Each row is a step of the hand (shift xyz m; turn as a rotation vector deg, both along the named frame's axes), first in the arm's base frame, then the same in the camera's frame.
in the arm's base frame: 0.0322 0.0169 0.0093 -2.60 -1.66 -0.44
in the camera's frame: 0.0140 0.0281 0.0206 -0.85 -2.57 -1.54
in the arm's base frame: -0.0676 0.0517 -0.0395 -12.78 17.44 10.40
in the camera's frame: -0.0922 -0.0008 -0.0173 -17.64 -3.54 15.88
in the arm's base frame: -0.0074 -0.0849 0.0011 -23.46 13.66 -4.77
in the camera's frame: 0.0510 -0.0539 -0.0420 -26.76 -6.58 -0.43
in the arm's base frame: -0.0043 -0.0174 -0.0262 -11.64 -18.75 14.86
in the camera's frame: 0.0013 -0.0015 -0.0317 8.19 -25.24 1.98
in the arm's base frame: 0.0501 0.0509 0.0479 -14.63 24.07 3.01
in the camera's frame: 0.0147 0.0432 0.0729 -25.30 2.14 12.56
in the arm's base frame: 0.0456 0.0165 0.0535 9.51 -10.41 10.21
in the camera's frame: 0.0357 0.0181 0.0601 16.30 -3.69 4.88
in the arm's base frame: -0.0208 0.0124 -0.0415 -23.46 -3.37 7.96
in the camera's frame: -0.0340 0.0105 -0.0323 -12.10 -21.78 2.10
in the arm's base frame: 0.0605 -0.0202 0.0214 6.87 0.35 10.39
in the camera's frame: 0.0616 0.0216 0.0164 7.41 0.50 10.00
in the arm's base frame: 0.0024 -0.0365 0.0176 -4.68 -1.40 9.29
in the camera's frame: 0.0305 -0.0267 -0.0026 0.15 -8.09 6.68
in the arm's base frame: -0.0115 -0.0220 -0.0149 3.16 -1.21 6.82
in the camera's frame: 0.0024 -0.0141 -0.0252 4.86 -1.43 5.68
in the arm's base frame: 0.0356 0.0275 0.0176 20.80 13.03 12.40
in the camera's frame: 0.0117 0.0329 0.0334 9.40 16.58 19.82
